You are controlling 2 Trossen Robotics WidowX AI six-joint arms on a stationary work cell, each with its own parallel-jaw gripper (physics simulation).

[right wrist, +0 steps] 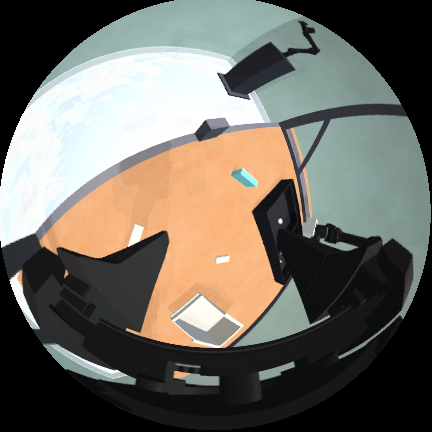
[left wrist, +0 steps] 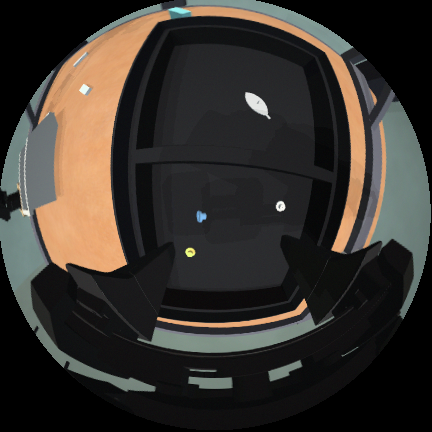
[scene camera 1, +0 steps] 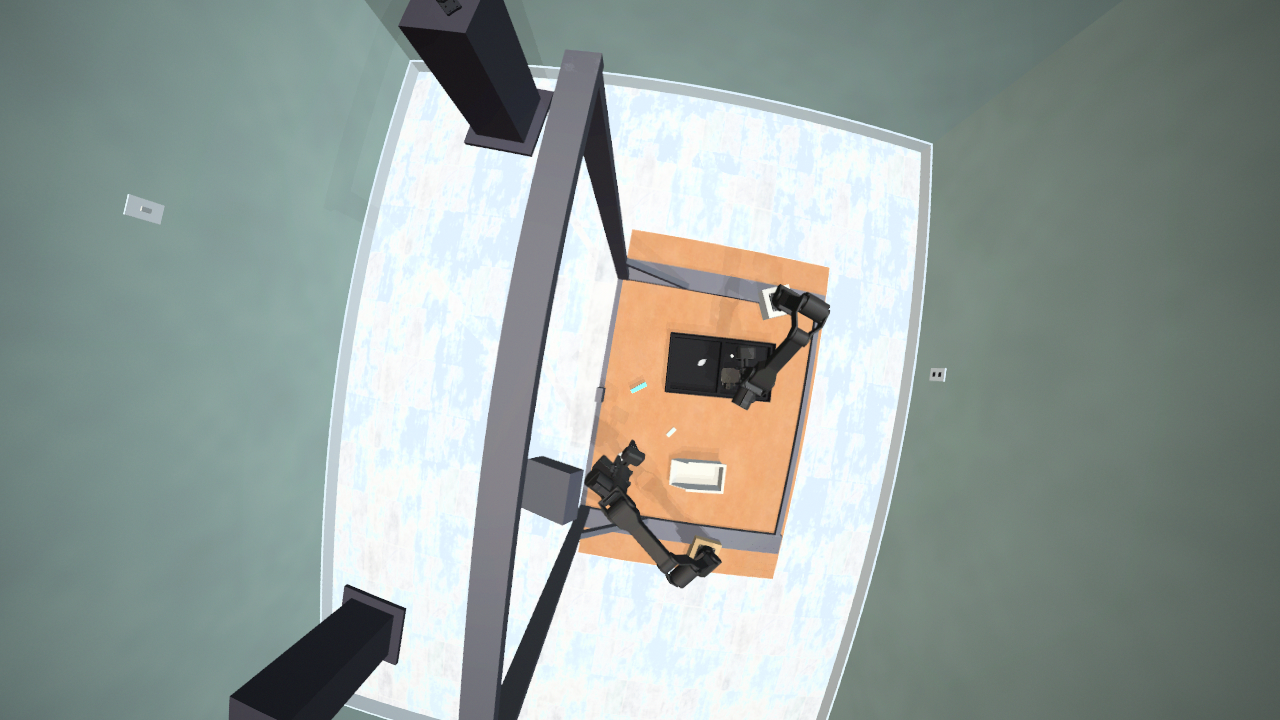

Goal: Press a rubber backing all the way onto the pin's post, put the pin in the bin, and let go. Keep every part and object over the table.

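Seen in the pictures: left gripper, fingertip midpoint: [left wrist: 228,244]; right gripper, fingertip midpoint: [right wrist: 223,235] [scene camera 1: 625,447]; left arm's base, link origin: [right wrist: 315,230] [scene camera 1: 779,301]; right arm's base, link origin: [scene camera 1: 704,554].
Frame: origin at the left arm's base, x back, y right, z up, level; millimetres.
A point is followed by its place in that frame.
A white leaf-shaped pin [scene camera 1: 701,362] {x -144, y 310, z -70 mm} [left wrist: 256,103] {x -145, y 307, z -69 mm} [right wrist: 280,221] {x -145, y 304, z -70 mm} with a small post lies in the larger compartment of the black divided tray [scene camera 1: 684,380] {x -191, y 384, z -71 mm} [left wrist: 210,65] {x -173, y 374, z -71 mm} [right wrist: 266,205] {x -185, y 452, z -42 mm}. The smaller compartment holds a blue backing [left wrist: 201,216] {x -230, y 212, z -62 mm} on its side, a yellow backing [left wrist: 190,252] {x -255, y 175, z -66 mm} and a white backing [left wrist: 280,206] {x -150, y 197, z -65 mm}. My left gripper [scene camera 1: 735,367] {x -212, y 192, z -34 mm} [left wrist: 228,244] {x -212, y 192, z -34 mm} is open and empty above the smaller compartment. My right gripper [scene camera 1: 629,454] {x -345, y 631, z 82 mm} [right wrist: 223,235] {x -345, y 631, z 82 mm} is open and empty, away from the tray. The white bin [scene camera 1: 693,474] {x -532, y 432, z -71 mm} [left wrist: 42,165] {x -487, y 393, z -47 mm} [right wrist: 202,312] {x -517, y 426, z -71 mm} stands apart from the tray.
A teal block [scene camera 1: 638,387] {x -174, y 548, z -42 mm} [left wrist: 180,12] [right wrist: 244,177] {x -186, y 557, z -45 mm} lies beyond the tray in the left wrist view. A small white block [scene camera 1: 671,431] {x -357, y 472, z -69 mm} [left wrist: 85,89] {x -353, y 464, z -69 mm} [right wrist: 222,259] {x -361, y 474, z -69 mm} lies between tray and bin. A white strip [left wrist: 80,60] [right wrist: 136,235] {x -407, y 665, z -68 mm} lies near the right gripper.
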